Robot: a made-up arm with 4 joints.
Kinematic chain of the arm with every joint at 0, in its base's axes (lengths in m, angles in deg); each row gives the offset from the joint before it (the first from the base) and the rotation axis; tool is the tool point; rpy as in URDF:
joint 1: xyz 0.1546 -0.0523 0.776 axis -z
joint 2: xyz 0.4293 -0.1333 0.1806 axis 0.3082 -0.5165 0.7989
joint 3: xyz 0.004 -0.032 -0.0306 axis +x
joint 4: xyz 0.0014 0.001 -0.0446 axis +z
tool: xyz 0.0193 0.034 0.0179 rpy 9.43 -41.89 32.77
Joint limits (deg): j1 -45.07..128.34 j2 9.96..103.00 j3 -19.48..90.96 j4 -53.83..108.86
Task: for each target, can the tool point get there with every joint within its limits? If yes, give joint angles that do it. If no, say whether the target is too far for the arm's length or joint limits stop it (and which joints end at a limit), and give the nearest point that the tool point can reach.
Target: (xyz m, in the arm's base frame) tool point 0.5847 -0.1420 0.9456
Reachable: yes | joints -4.40 70.66 57.21 42.08
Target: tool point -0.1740 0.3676 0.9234
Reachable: no: joint limits stop it (at a limit: joint 1, joint 2, joint 3, joint 4) | nearest point -0.2285 -0.2674 0.8938 | short by 0.638 m
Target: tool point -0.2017 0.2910 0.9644
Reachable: no: joint limits stop it (at a limit: joint 1, joint 2, joint 3, joint 4) | nearest point -0.2285 -0.2674 0.8938 | short by 0.564 m
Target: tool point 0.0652 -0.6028 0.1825
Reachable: no: too far | nearest point 0.0789 -0.5185 0.8866 | short by 0.709 m
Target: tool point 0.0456 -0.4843 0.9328
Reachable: yes | joints 92.14 72.92 18.39 18.63
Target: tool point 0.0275 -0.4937 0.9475
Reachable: yes | joints 91.40 19.49 56.41 12.28
